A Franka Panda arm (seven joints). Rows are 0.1 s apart.
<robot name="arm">
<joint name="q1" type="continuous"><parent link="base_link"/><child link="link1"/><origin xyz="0 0 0.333" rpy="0 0 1.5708"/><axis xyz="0 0 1"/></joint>
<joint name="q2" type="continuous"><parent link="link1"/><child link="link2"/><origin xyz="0 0 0" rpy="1.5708 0 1.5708"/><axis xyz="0 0 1"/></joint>
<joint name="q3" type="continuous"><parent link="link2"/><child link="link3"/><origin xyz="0 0.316 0" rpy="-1.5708 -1.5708 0"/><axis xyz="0 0 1"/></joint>
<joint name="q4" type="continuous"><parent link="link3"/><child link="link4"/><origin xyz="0 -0.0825 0" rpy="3.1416 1.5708 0"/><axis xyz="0 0 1"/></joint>
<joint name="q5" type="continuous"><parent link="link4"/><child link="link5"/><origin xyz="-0.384 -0.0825 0" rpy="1.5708 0 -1.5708"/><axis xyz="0 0 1"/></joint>
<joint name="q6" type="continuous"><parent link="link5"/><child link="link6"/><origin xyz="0 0 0" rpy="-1.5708 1.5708 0"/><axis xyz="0 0 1"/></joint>
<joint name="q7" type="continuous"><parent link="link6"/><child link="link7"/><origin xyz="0 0.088 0" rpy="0 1.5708 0"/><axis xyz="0 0 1"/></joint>
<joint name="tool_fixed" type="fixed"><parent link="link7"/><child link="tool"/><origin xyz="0 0 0.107" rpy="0 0 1.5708"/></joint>
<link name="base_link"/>
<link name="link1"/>
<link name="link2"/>
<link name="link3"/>
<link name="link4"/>
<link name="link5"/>
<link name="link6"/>
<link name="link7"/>
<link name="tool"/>
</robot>
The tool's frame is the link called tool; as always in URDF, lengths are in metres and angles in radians. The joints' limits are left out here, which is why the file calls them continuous.
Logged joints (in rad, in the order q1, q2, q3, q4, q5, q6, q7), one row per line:
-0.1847 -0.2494 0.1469 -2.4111 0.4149 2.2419 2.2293
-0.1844 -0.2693 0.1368 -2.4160 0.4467 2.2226 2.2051
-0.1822 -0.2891 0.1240 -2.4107 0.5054 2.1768 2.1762
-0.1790 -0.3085 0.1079 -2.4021 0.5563 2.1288 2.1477
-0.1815 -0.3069 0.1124 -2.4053 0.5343 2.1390 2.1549
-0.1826 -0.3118 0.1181 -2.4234 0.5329 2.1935 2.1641
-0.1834 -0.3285 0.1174 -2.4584 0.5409 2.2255 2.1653
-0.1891 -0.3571 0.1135 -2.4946 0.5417 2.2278 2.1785
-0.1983 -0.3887 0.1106 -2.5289 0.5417 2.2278 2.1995
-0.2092 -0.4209 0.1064 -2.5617 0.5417 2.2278 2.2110
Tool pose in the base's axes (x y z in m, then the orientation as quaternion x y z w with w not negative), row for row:
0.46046 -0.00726 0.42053 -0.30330 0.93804 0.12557 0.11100
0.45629 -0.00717 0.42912 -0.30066 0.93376 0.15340 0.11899
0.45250 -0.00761 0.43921 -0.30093 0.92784 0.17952 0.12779
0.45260 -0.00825 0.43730 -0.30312 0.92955 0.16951 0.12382
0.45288 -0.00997 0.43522 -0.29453 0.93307 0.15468 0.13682
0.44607 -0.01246 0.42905 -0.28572 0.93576 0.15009 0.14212
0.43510 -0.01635 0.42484 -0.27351 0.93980 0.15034 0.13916
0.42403 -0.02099 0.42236 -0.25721 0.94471 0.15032 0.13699
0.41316 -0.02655 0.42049 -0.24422 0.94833 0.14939 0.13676
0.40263 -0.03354 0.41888 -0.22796 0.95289 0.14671 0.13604
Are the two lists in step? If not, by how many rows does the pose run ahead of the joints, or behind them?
The pose runs 1 row ahead of the joints: the pose in row i belongs to the joints in row i + 1.
